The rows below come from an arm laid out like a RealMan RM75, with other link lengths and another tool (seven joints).
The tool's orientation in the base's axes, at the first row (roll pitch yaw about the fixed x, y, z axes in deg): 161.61 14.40 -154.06
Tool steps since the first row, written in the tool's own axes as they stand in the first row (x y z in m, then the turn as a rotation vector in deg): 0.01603 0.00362 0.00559 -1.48 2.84 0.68; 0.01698 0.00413 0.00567 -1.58 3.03 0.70; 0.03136 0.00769 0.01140 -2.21 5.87 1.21; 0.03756 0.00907 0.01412 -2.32 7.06 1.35; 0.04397 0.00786 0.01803 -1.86 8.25 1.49
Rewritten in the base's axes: -0.01531 -0.00166 -0.00802 -0.04 3.22 0.61; -0.01637 -0.00162 -0.00817 -0.04 3.42 0.68; -0.03020 -0.00258 -0.01593 -0.84 6.21 1.23; -0.03607 -0.00302 -0.01955 -1.31 7.29 1.49; -0.04078 -0.00522 -0.02510 -2.28 8.12 1.61
